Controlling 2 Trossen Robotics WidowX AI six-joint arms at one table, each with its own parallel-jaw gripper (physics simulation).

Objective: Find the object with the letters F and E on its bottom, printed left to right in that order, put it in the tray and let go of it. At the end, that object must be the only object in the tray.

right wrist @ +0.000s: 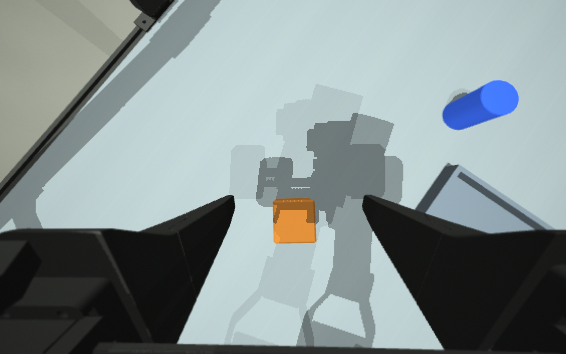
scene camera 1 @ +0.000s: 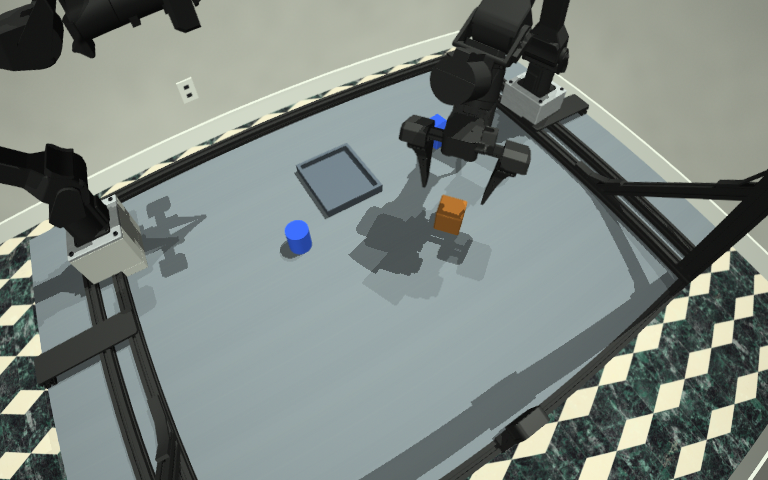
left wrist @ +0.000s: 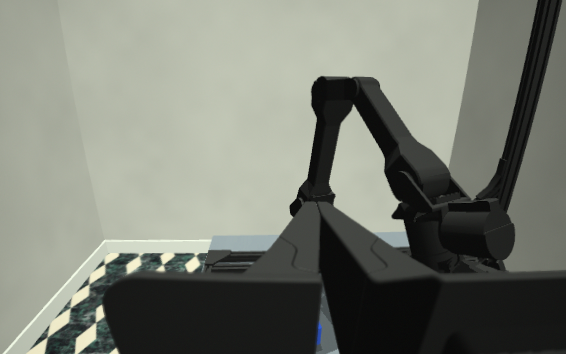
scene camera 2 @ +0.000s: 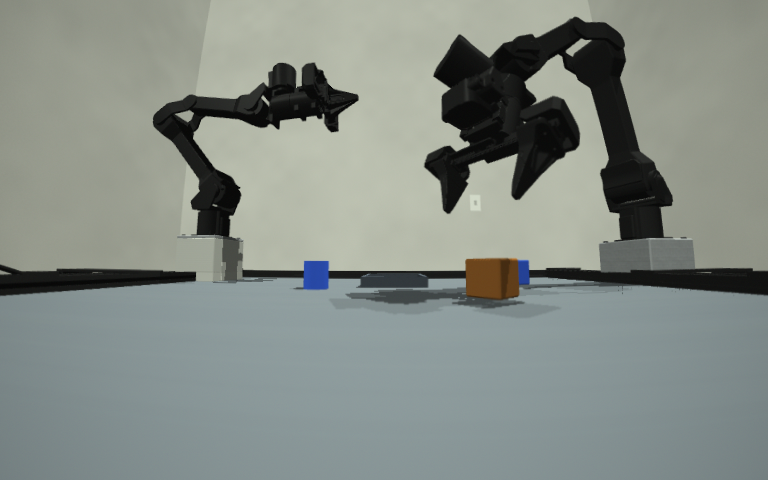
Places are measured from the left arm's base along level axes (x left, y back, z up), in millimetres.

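Where they show: left gripper, between the fingertips: (left wrist: 314, 212) (scene camera 2: 358, 97); right gripper, between the fingertips: (right wrist: 298, 201) (scene camera 1: 453, 195) (scene camera 2: 476, 205); left arm's base, origin of its link: (scene camera 1: 91, 226) (scene camera 2: 212, 237); right arm's base, origin of its link: (scene camera 1: 536, 85) (scene camera 2: 642, 241).
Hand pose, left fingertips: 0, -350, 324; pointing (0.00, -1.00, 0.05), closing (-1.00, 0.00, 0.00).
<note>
Things, the pixels of their top centre, and the offset from my left fingertips, as dx, dy, dz.
- orange block, centre of its top: (right wrist: 294, 221) (scene camera 2: 491, 258) (scene camera 1: 452, 207) -224, -211, -379
- blue cylinder, centre of its top: (scene camera 1: 296, 229) (scene camera 2: 316, 260) (right wrist: 499, 97) -141, +34, -380
- blue cube, centre of its top: (scene camera 1: 437, 123) (scene camera 2: 511, 260) -36, -308, -379
- grey tray, centre of its top: (scene camera 1: 337, 174) (right wrist: 482, 236) (scene camera 2: 394, 275) -44, -84, -406
An orange block (scene camera 1: 450, 221) (scene camera 2: 489, 278) (right wrist: 295, 227) stands on the table. A blue cylinder (scene camera 1: 298, 237) (scene camera 2: 316, 275) (right wrist: 475, 107) stands upright nearer the left arm. A blue cube (scene camera 1: 437, 121) (scene camera 2: 523, 272) is partly hidden, behind the right gripper in scene camera 1 and behind the orange block in scene camera 2. No letters show; the bottoms are hidden. The grey tray (scene camera 1: 353, 202) (scene camera 2: 394, 280) (right wrist: 435, 187) holds no object. My right gripper (scene camera 1: 453, 194) (scene camera 2: 481, 204) (right wrist: 298, 201) is open and empty, above the orange block. My left gripper (scene camera 2: 357, 97) (left wrist: 314, 212) is shut and empty, high up.
Dark rails (scene camera 1: 271, 125) edge the table. Frame beams (scene camera 1: 679, 195) stand beside the right arm's base (scene camera 1: 532, 101). The left arm's base (scene camera 1: 107, 249) is at the far left. The right arm reaches over the far right part of the table in scene camera 1.
</note>
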